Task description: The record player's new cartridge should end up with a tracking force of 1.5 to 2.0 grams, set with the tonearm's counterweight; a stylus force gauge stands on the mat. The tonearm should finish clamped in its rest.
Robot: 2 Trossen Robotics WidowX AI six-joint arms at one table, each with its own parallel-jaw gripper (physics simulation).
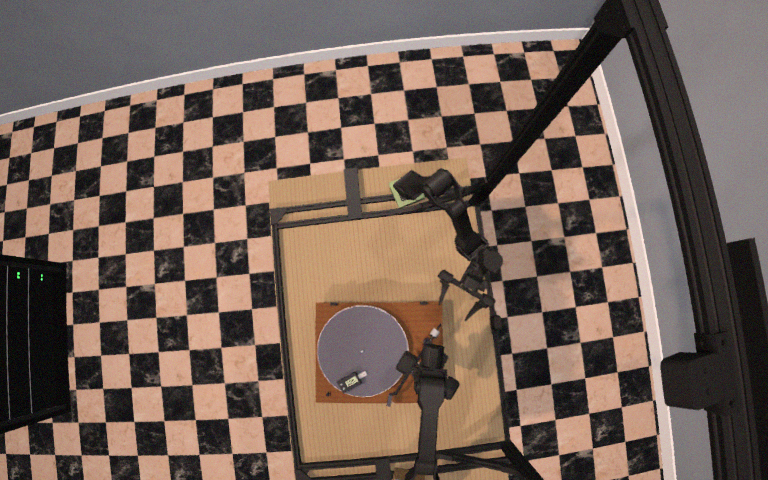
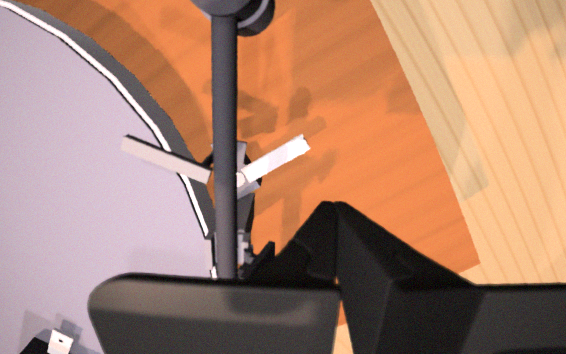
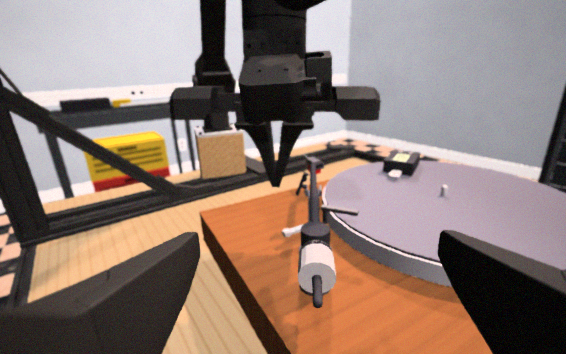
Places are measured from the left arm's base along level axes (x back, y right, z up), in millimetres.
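Pixels of known places: left gripper, fingertip midpoint: (image 2: 331, 213) (image 3: 276, 186); right gripper, fingertip midpoint: (image 1: 452, 313) (image 3: 316, 242); left arm's base, link origin: (image 3: 217, 129); right arm's base, link origin: (image 1: 406, 190).
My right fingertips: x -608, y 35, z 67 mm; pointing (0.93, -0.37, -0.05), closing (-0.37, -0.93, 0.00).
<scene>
For each thing: its top centre in the pictures, then the offset to it from my right fingertips. Level surfaces: height alone.
- black force gauge, top centre: (image 3: 401, 157) (image 1: 352, 380) dy -269, dx +266, dz -75 mm
- grey mat, surface height: dz -95 mm
- table, surface height: dz -186 mm
- pale bar, top centre: (image 2: 164, 160) (image 3: 339, 208) dy -101, dx +157, dz -77 mm
- white lever, top centre: (image 2: 275, 159) (image 3: 297, 228) dy -63, dx +180, dz -105 mm
The tonearm (image 1: 399, 386) (image 2: 224, 125) (image 3: 313, 205) runs along the platter's edge, over its rest (image 2: 243, 250); whether it is clamped is unclear. Its white counterweight (image 1: 434, 332) (image 3: 318, 265) sits at the rear end, with the rod stub protruding. The black force gauge (image 1: 350, 383) (image 3: 401, 162) stands on the grey mat (image 1: 362, 333) (image 2: 75, 150) (image 3: 500, 200); its display is unreadable. My left gripper (image 2: 331, 213) (image 3: 276, 186) is shut, fingertips together beside the tonearm's front part, with nothing visible between them. My right gripper (image 1: 453, 311) (image 3: 316, 242) is open, behind the counterweight and apart from it.
The wooden plinth (image 1: 419, 311) (image 2: 350, 150) (image 3: 250, 215) lies on the table (image 1: 362, 254). A pale bar (image 2: 167, 157) (image 3: 341, 210) reaches over the mat's edge, and a white lever (image 2: 275, 160) (image 3: 291, 231) points outward. A yellow box (image 3: 127, 155) and a tan block (image 3: 221, 155) stand beyond.
</scene>
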